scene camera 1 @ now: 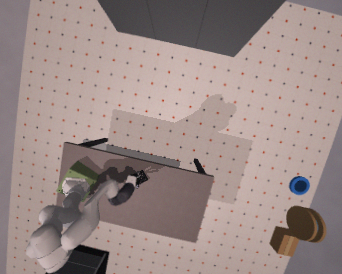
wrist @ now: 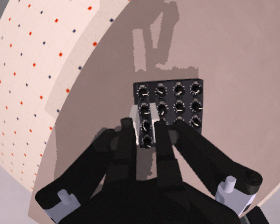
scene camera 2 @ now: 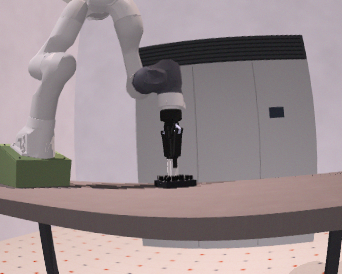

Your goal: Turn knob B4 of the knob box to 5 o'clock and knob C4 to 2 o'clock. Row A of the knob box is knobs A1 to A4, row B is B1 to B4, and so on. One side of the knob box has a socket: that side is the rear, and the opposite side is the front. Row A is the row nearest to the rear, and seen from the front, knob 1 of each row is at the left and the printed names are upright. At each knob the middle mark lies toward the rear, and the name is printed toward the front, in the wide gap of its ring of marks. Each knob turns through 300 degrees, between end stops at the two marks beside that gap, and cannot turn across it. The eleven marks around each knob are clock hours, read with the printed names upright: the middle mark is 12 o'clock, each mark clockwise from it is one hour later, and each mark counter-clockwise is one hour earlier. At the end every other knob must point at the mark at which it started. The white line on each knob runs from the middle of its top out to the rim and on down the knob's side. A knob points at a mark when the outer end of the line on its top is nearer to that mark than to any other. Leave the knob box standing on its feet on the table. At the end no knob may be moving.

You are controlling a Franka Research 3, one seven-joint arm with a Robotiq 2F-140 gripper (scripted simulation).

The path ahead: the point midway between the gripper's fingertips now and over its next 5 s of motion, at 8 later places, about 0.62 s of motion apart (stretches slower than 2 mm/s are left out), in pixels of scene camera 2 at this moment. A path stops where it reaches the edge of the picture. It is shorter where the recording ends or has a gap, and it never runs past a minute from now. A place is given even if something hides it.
The gripper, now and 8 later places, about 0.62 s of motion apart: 173, 177; 173, 177; 173, 177; 175, 168; 173, 166; 172, 166; 172, 165; 172, 164; 173, 163
